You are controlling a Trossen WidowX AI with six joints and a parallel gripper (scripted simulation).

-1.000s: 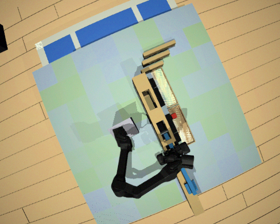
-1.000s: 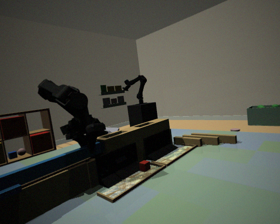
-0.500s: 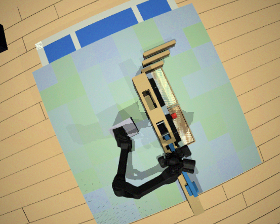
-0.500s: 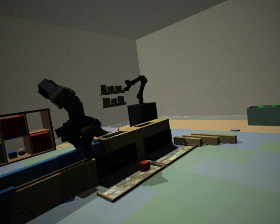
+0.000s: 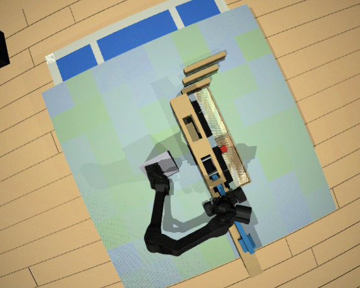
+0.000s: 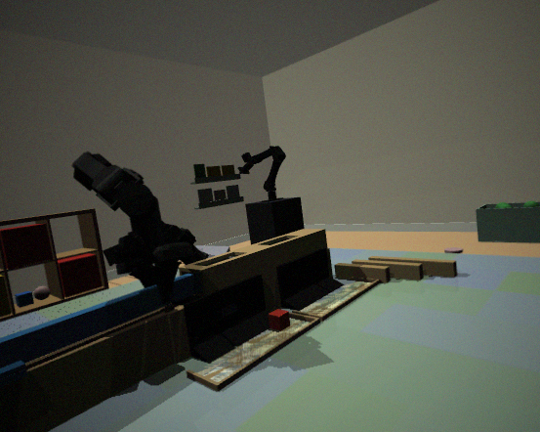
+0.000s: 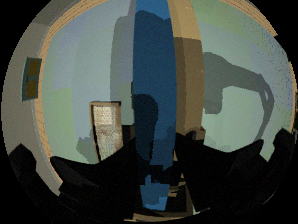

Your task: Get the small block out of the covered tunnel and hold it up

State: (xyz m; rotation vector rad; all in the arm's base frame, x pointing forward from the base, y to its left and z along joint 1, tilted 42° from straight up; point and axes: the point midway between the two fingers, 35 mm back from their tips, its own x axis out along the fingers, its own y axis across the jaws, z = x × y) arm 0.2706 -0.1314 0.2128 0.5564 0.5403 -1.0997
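The tan covered tunnel lies 6 cm to the left of my gripper tip, 4 cm below it and 1 cm ahead of it.
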